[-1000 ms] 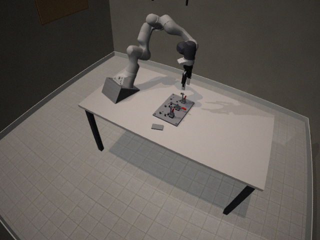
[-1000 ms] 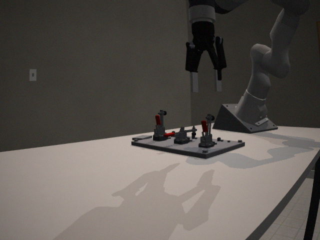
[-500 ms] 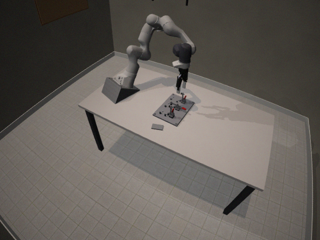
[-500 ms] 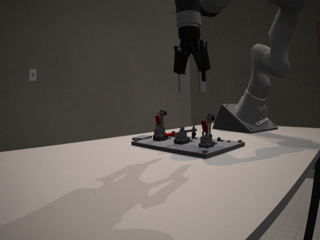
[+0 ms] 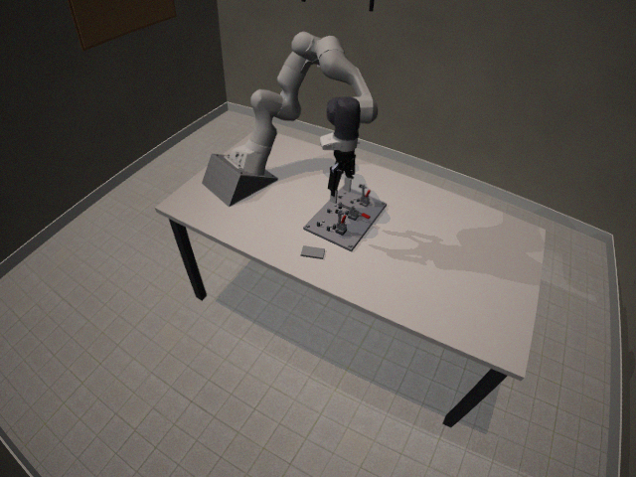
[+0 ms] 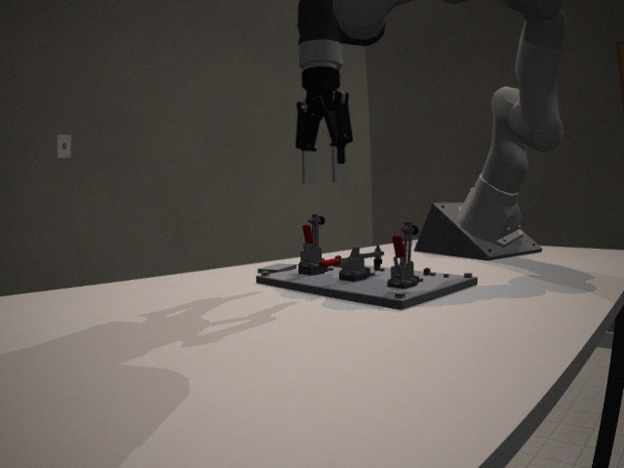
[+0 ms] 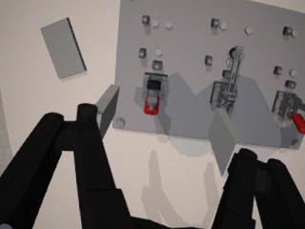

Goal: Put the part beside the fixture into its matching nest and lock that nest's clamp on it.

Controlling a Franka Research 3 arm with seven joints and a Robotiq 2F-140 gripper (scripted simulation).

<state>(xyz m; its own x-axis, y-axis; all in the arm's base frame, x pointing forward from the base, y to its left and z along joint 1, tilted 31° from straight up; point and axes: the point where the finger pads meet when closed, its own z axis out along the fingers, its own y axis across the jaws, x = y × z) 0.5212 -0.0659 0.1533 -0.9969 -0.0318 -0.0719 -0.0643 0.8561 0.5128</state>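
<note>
The grey block part lies 1 cm ahead of my hand, 17 cm to the right of it and 21 cm below it. Also, from my hand: fixture (2 cm behind, 9 cm to the left, 21 cm below).
</note>
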